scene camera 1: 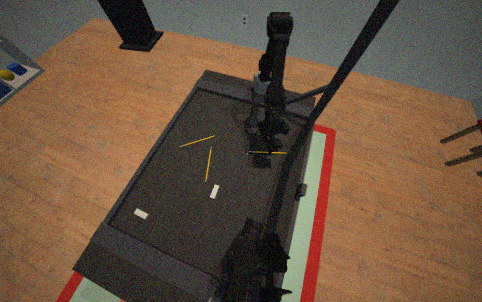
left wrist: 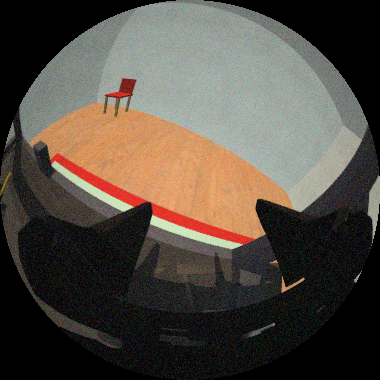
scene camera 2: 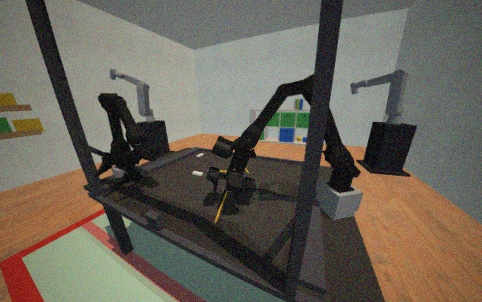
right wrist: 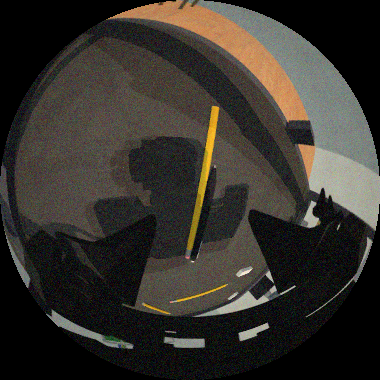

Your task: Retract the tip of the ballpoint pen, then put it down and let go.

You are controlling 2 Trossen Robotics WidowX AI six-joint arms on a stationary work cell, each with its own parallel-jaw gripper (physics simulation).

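Frame: origin at the left arm's base, x ahead, y left, z up, level; metres.
Seen in the pictures: left gripper, fingertip midpoint: [scene camera 1: 290, 274] [left wrist: 205, 205] [scene camera 2: 103, 182] [right wrist: 326, 191]; right gripper, fingertip midpoint: [scene camera 1: 267, 147] [scene camera 2: 224, 196] [right wrist: 203, 217]; right arm's base, link origin: [scene camera 1: 264, 77] [scene camera 2: 339, 186].
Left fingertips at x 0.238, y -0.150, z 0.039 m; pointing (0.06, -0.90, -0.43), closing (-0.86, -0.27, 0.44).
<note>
A point is followed by its place in that frame.
The dark ballpoint pen [right wrist: 205, 217] {x 0.634, y 0.114, z -0.051 m} lies on the dark table top right along a yellow pencil [right wrist: 204, 172] {x 0.665, y 0.074, z -0.053 m} [scene camera 2: 220, 208] {x 0.665, y 0.071, z -0.055 m}, its pointed end toward the top of the right wrist view. A small light spot shows at that end; whether the tip is out is too small to tell. My right gripper [right wrist: 203, 217] {x 0.660, y 0.107, z -0.025 m} [scene camera 2: 230, 182] is open above the table, with the pen and the pencil lying between and below its fingertips in the right wrist view. My left gripper [left wrist: 205, 205] {x 0.238, y -0.150, z 0.039 m} [scene camera 1: 289, 274] {x 0.238, y -0.150, z 0.039 m} is open and empty, away from the pen.
Two more pencils [scene camera 1: 197, 141] {x 0.539, y 0.449, z -0.054 m} [scene camera 1: 208, 164] {x 0.457, y 0.327, z -0.052 m} and two white blocks [scene camera 1: 214, 191] {x 0.359, y 0.230, z -0.048 m} [scene camera 1: 141, 214] {x 0.128, y 0.457, z -0.048 m} lie on the table. A small black block [scene camera 1: 301, 190] {x 0.530, y -0.105, z -0.003 m} [right wrist: 301, 132] {x 0.552, y -0.097, z -0.024 m} sits at the table edge. Dark frame posts [scene camera 2: 325, 100] {x 0.971, y -0.065, z 0.327 m} rise beside the table.
</note>
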